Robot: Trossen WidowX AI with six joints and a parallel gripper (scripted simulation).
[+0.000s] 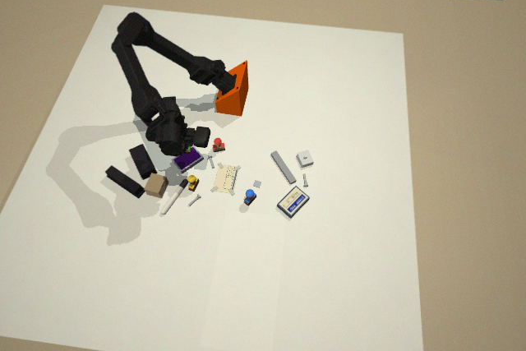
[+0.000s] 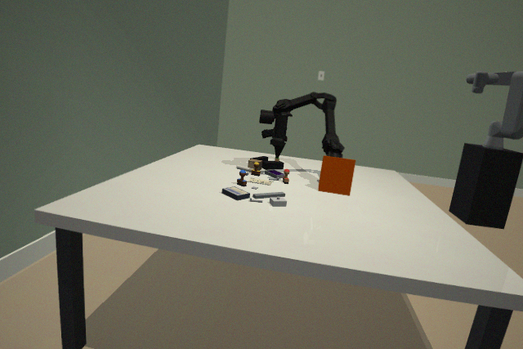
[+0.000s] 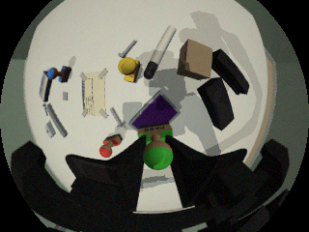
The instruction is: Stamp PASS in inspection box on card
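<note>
Right now my gripper tip is 9 cm above the purple ink pad. The rest, counted from my gripper tip: green-knobbed stamp: right at my gripper tip; red-knob stamp: 10 cm to the left, 7 cm below, 5 cm behind; yellow stamp: 9 cm ahead, 7 cm below, 4 cm to the left.
</note>
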